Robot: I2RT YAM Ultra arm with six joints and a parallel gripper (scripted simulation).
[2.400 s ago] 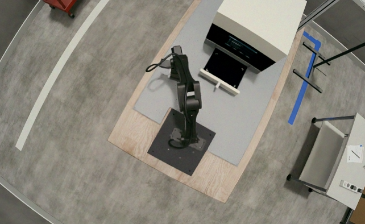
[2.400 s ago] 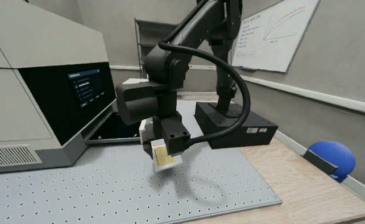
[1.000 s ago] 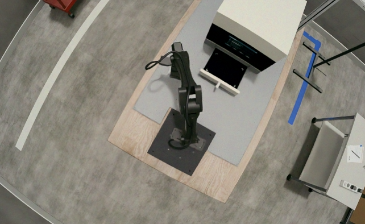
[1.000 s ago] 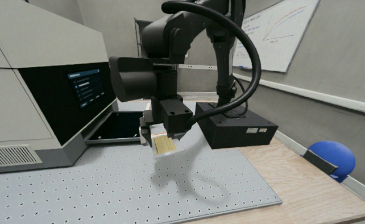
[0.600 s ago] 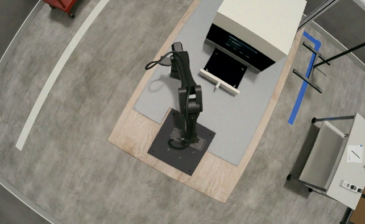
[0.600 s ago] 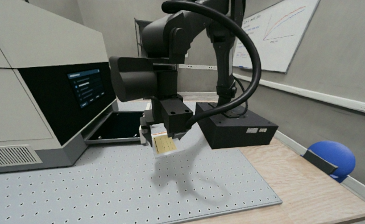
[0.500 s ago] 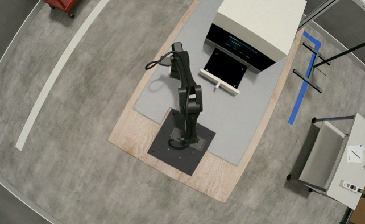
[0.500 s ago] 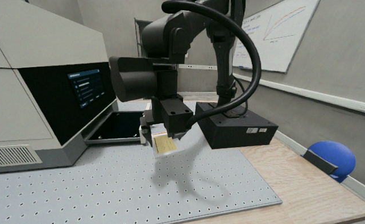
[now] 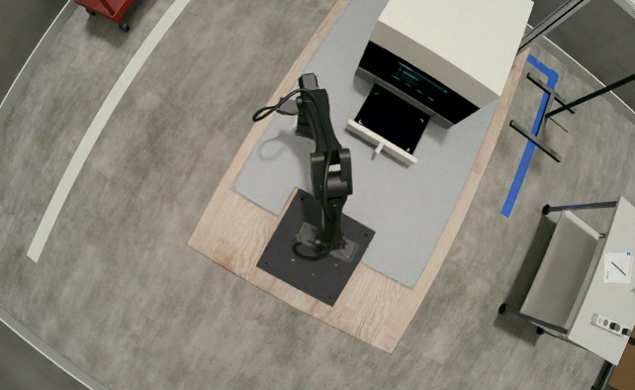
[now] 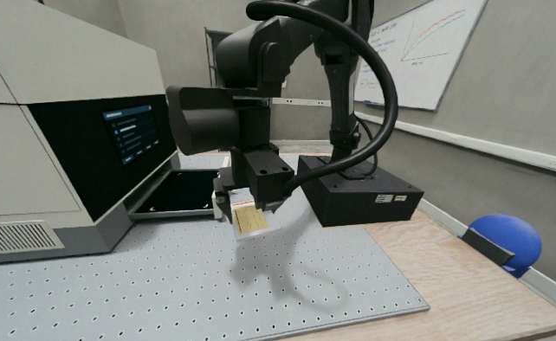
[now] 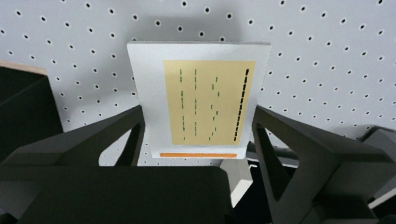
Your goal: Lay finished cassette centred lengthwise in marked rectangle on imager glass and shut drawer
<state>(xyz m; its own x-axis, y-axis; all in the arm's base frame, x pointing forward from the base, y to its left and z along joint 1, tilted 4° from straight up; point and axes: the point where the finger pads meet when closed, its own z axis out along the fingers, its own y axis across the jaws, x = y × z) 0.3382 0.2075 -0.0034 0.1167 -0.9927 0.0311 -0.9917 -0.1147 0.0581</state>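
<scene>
My gripper is now right at the finished cassette. Also, from my hand: drawer (17 cm ahead, 27 cm to the right, 7 cm below).
</scene>
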